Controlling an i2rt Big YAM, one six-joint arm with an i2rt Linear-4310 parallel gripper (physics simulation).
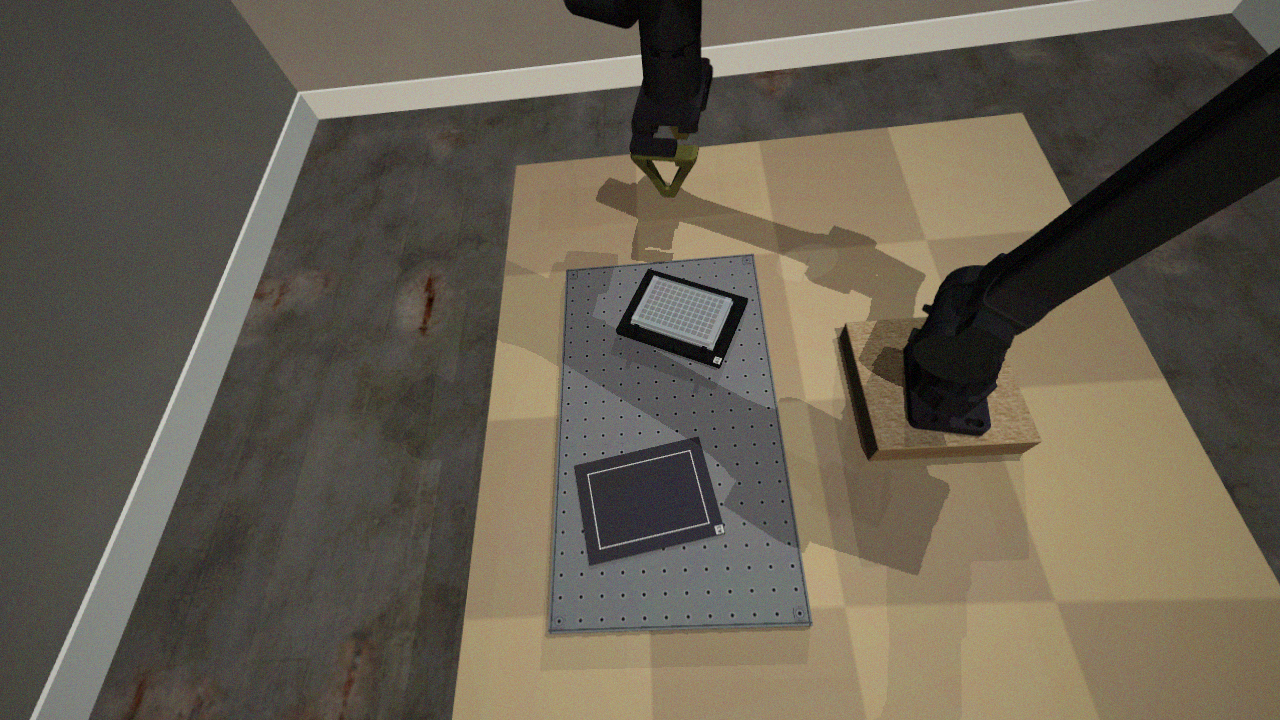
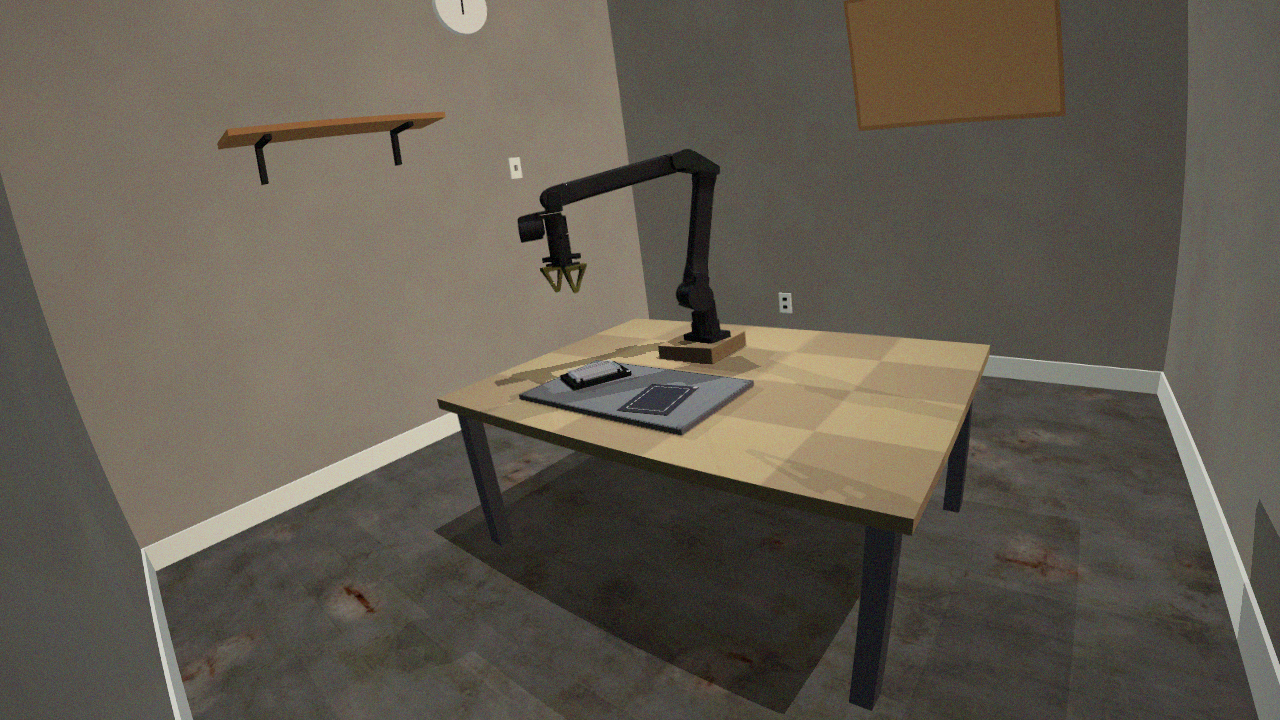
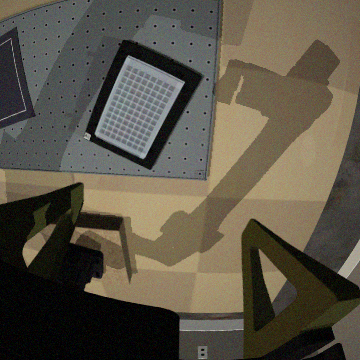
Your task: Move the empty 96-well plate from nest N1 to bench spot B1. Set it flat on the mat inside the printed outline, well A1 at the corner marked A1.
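Frame: origin at the arm's base, x left, y back, z up, level; metres.
Where they show: gripper, fingertip midpoint: (image 1: 675,166) (image 2: 566,292) (image 3: 166,211); arm's base at its link origin: (image 1: 942,388) (image 2: 707,337) (image 3: 77,256).
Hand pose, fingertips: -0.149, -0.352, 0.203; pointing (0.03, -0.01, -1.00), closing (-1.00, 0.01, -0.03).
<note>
Each offset is from my fingertips to the centre of the thing, as dx, dy, dz. "spot": to the spot under its first point. Level surfaces: height alone.
The pale 96-well plate {+0.062, +0.009, -0.213} (image 1: 682,309) (image 2: 596,372) (image 3: 140,107) sits in the black nest N1 {+0.062, +0.009, -0.221} (image 1: 657,340) (image 3: 165,65), which has a small white corner tag {spot: +0.133, +0.069, -0.220} (image 1: 717,360) (image 3: 87,136). The dark mat of B1 {+0.335, +0.001, -0.231} (image 1: 648,501) (image 2: 660,399) (image 3: 7,75) lies bare, with a thin white printed outline and a small white tag {spot: +0.361, +0.096, -0.230} (image 1: 719,530) at one corner; its lettering is too small to read. My gripper (image 1: 667,193) (image 2: 566,291) (image 3: 166,211) is open and empty, pointing down. It hangs high above the table, beyond the nest's end of the board and apart from the plate.
Nest and mat lie on a grey perforated board (image 1: 671,595) (image 2: 707,413) (image 3: 192,155) on the wooden table {dz -0.245} (image 1: 1118,492) (image 2: 895,447). My arm's base stands on a wooden block (image 1: 1006,429) (image 2: 684,351) beside the board. A wall shelf (image 2: 335,128) hangs behind.
</note>
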